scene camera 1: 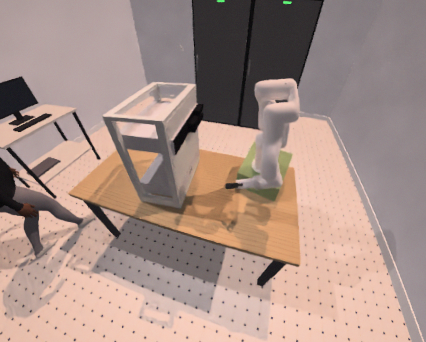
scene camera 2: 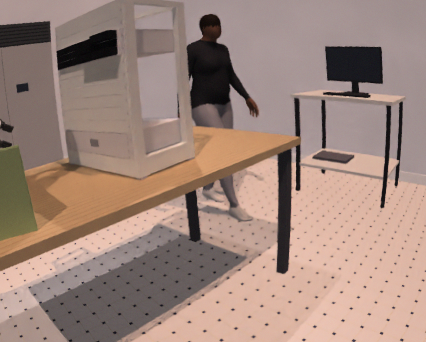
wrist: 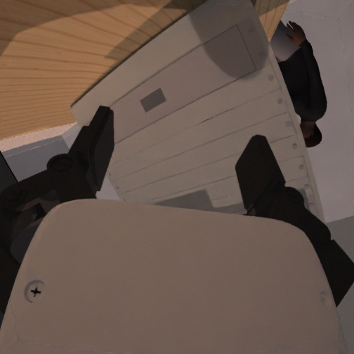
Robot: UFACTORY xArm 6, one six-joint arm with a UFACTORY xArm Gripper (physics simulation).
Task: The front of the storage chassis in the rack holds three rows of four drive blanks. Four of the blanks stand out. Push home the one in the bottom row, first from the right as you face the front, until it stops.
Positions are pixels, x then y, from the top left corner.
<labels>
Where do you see a pale rack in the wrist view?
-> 202, 65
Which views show the pale rack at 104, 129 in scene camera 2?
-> Scene camera 1, scene camera 2 and the wrist view: all of them.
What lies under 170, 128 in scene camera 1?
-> A pale rack.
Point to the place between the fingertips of my gripper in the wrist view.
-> At 181, 138
</labels>
